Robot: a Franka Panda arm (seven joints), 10 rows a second.
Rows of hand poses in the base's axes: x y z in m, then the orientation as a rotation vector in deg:
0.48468 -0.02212 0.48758 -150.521 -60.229 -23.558
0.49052 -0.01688 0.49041 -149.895 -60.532 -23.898
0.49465 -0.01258 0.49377 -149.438 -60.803 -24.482
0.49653 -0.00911 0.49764 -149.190 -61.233 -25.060
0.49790 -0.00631 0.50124 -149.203 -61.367 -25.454
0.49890 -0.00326 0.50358 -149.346 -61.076 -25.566
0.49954 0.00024 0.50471 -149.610 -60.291 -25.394
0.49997 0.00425 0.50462 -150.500 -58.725 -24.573
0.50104 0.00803 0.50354 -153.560 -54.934 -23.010
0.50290 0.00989 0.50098 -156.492 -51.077 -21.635
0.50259 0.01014 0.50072 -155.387 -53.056 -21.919
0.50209 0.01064 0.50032 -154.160 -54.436 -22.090
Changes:
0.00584 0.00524 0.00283 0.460 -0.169 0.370
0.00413 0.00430 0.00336 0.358 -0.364 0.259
0.00188 0.00347 0.00387 0.111 -0.440 0.272
0.00137 0.00280 0.00360 -0.015 -0.301 0.024
0.00100 0.00305 0.00234 0.014 -0.039 -0.236
0.00064 0.00350 0.00113 0.077 0.241 -0.533
0.00043 0.00401 -0.00009 -0.231 0.729 -1.145
0.00107 0.00378 -0.00108 -1.374 1.254 -3.153
0.00186 0.00186 -0.00256 -1.337 1.098 -3.149
-0.00031 0.00025 -0.00026 0.305 -0.338 1.524
-0.00050 0.00050 -0.00040 0.599 -0.141 1.220

